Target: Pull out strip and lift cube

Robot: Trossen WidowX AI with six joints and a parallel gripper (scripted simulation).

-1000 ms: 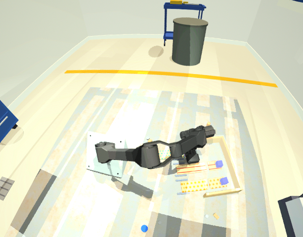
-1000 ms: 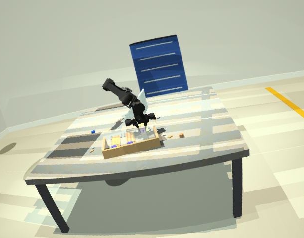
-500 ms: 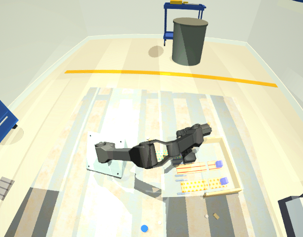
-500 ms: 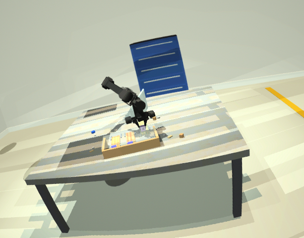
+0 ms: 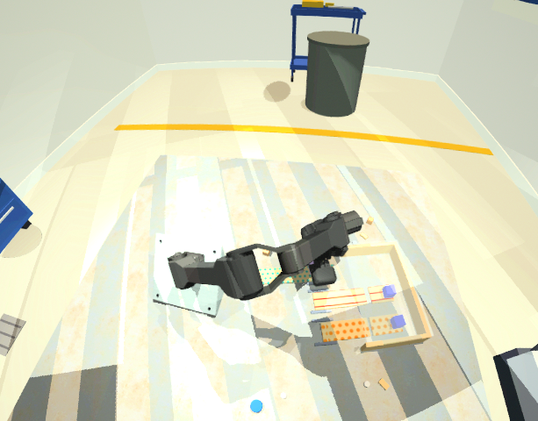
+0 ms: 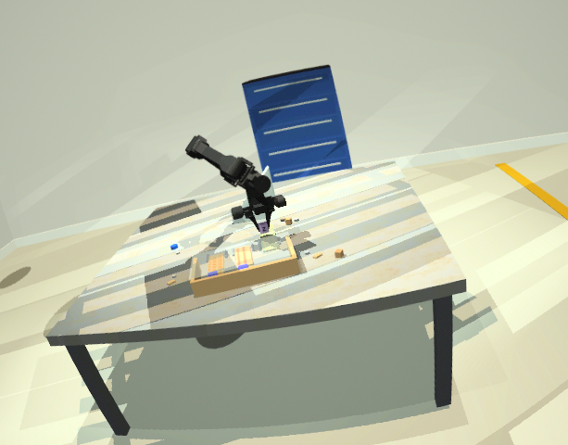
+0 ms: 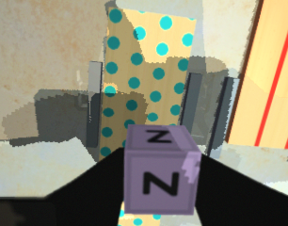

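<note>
Right now my gripper tip is 50 mm past the cyan-dotted strip and 50 mm above it. Round my gripper tip: labelled cube 10 mm above; then blue disc 100 mm behind, 400 mm to the right, 50 mm below.
</note>
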